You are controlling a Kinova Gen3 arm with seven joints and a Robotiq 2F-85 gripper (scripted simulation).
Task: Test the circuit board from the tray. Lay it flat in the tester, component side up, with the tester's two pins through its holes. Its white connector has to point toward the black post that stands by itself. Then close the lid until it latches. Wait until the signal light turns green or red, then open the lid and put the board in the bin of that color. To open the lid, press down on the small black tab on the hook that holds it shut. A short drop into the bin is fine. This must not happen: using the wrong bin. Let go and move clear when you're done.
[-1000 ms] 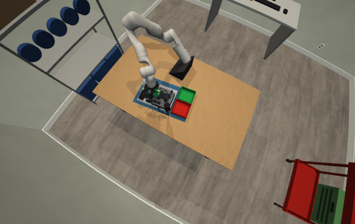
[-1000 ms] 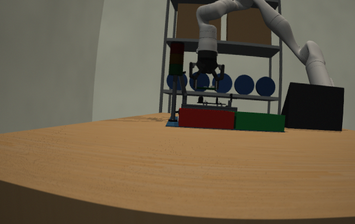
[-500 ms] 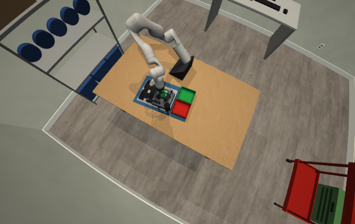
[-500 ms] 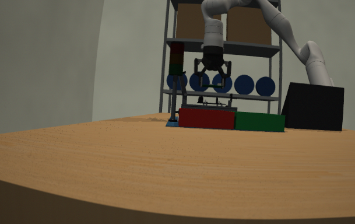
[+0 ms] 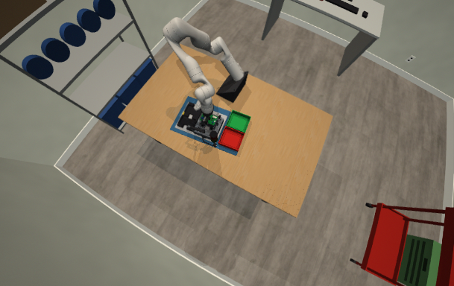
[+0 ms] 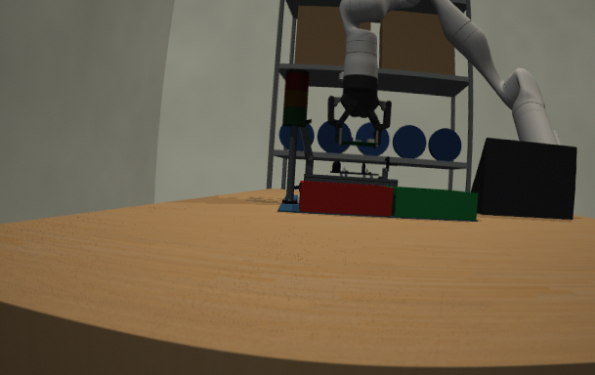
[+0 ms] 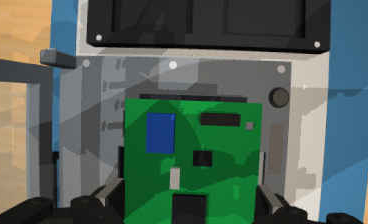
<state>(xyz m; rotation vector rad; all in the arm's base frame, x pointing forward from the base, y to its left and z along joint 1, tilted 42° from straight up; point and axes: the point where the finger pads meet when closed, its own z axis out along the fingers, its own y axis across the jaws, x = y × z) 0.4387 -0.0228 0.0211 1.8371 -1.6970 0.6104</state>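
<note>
My gripper is now 120 mm short of the tester lid, 50 mm below it and 10 mm to the right of it. The rest, counted from my hand: green circuit board right at my hand; then red bin 200 mm to the left, 120 mm below, 30 mm ahead; then green bin 190 mm to the left, 120 mm below, 120 mm behind.
</note>
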